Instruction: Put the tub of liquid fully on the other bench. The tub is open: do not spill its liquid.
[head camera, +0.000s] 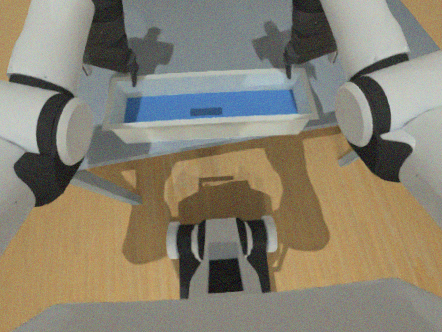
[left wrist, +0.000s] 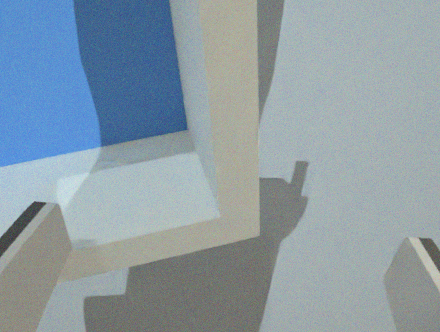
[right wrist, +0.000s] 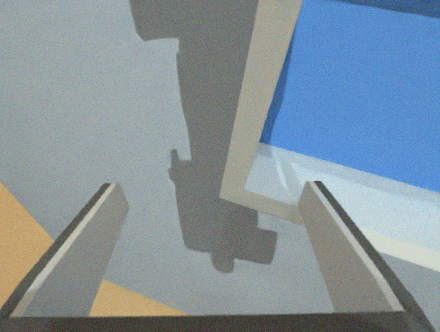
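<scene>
The long, open, cream tub (head camera: 210, 131) (left wrist: 232, 100) (right wrist: 250, 110) with blue liquid (head camera: 170, 105) (left wrist: 40, 75) (right wrist: 360, 90) stands near the front edge of the grey bench (head camera: 210, 30) (left wrist: 360, 100) (right wrist: 65, 100). My left gripper (head camera: 110, 75) (left wrist: 228, 243) is open at the tub's left end in the head view; a tub corner shows between its fingers. My right gripper (head camera: 311, 65) (right wrist: 213, 193) is open at the other end; a corner shows between its fingers, nearer the finger on the tub's side. Whether any finger touches the tub, I cannot tell. The other bench does not show.
The bench's front edge runs slantwise just in front of the tub, with a bench leg (head camera: 107, 187) below it at the left. Wooden floor (head camera: 75, 240) (right wrist: 15, 225) lies between the bench and my base. Arm shadows fall on the bench and floor.
</scene>
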